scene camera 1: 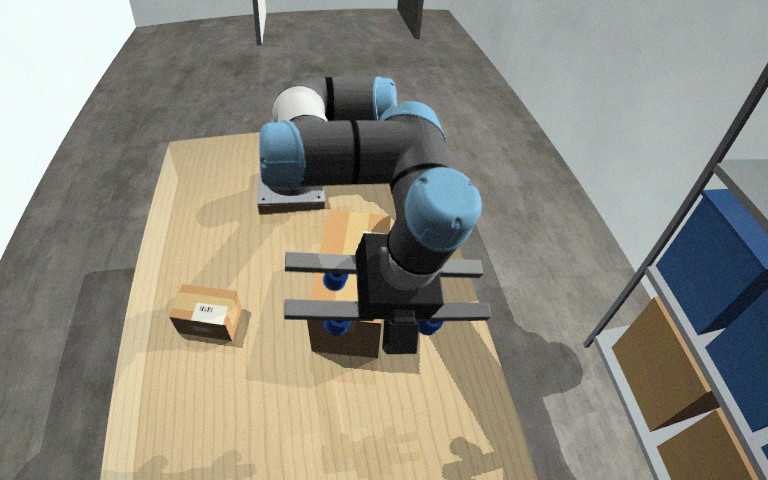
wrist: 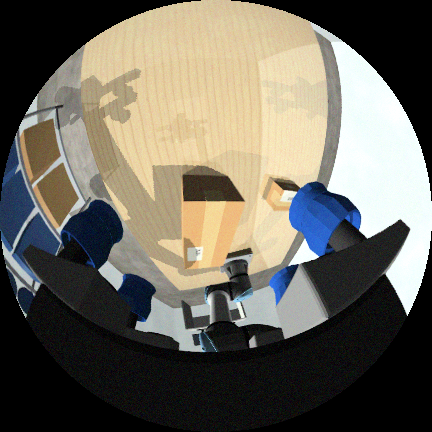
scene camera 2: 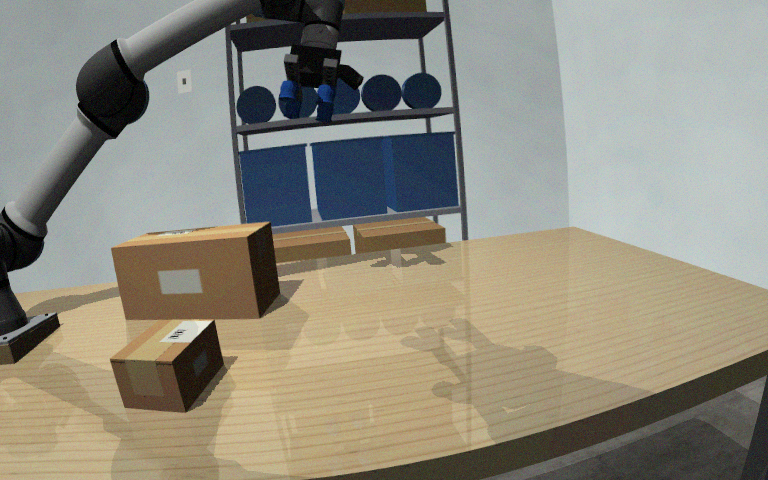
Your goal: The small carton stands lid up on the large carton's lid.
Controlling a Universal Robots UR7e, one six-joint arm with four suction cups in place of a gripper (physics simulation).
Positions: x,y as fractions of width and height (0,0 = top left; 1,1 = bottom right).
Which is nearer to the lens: the large carton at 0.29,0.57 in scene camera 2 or the small carton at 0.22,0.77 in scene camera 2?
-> The small carton.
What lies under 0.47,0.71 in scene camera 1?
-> A large carton.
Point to the suction head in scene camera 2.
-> At 0.43,0.19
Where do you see the suction head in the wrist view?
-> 0.73,0.49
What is the suction head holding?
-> Nothing.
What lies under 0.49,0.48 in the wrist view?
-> A large carton.
